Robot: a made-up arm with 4 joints.
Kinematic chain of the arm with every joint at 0, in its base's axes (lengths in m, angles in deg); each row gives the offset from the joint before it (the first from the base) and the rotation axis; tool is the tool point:
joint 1: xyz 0 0 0.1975 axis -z
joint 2: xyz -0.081 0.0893 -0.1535 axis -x
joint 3: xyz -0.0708 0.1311 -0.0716 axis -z
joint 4: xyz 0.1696 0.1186 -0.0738 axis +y
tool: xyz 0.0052 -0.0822 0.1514
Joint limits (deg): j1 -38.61..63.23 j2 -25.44..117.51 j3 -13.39..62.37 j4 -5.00..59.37
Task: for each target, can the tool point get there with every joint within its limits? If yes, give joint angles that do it. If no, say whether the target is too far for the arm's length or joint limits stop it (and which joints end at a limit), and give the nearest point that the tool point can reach.
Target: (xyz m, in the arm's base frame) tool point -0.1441 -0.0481 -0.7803
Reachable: no: too far | nearest point 0.0784 -0.1106 -0.1937 | short by 0.631 m
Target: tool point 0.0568 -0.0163 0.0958
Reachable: yes | joints 34.08 71.61 51.47 49.49
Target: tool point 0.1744 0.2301 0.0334
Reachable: yes | joints 8.78 -14.22 2.07 49.37
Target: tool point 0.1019 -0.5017 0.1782
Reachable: no: joint limits stop it (at a limit: joint 1, joint 2, joint 4) | nearest point 0.0613 -0.1319 0.0211 | short by 0.404 m
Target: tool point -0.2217 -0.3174 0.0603
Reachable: no: joint limits stop it (at a limit: joint 1, joint 2, joint 4) | nearest point 0.0156 -0.1592 -0.0810 | short by 0.318 m
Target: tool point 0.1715 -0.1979 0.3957
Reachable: no: joint limits stop it (at a limit: joint 1, joint 2, joint 4) | nearest point 0.0853 -0.0208 0.1582 | short by 0.309 m
